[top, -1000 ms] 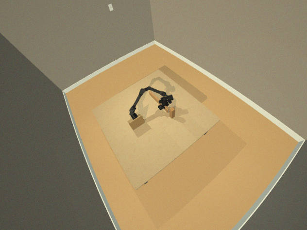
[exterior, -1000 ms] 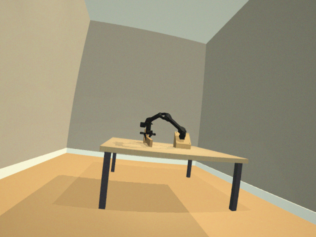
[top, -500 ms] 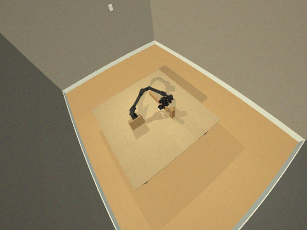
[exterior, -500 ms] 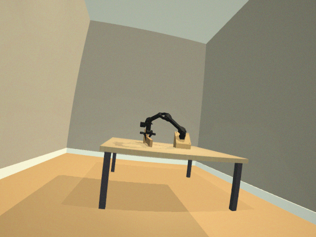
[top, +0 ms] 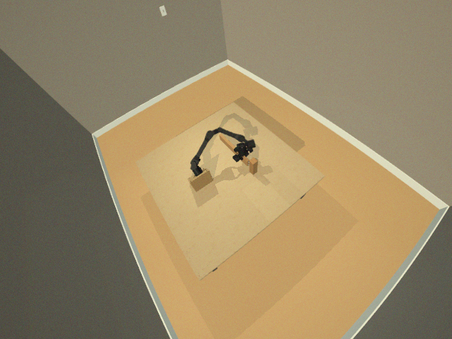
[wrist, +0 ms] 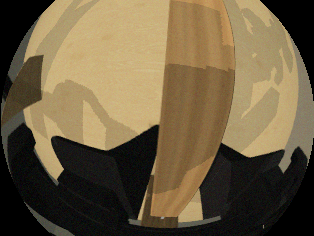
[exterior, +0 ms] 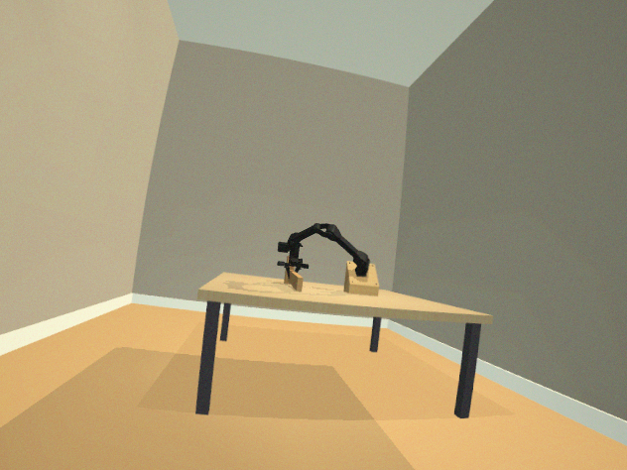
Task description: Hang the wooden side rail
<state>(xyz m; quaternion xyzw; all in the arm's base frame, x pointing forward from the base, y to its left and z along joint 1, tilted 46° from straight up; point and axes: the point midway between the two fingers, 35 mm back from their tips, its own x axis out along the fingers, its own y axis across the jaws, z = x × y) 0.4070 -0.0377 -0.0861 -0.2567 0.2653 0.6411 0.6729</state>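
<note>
Right now the headboard post is 14 cm to the right of my gripper tip and 4 cm above it.
</note>
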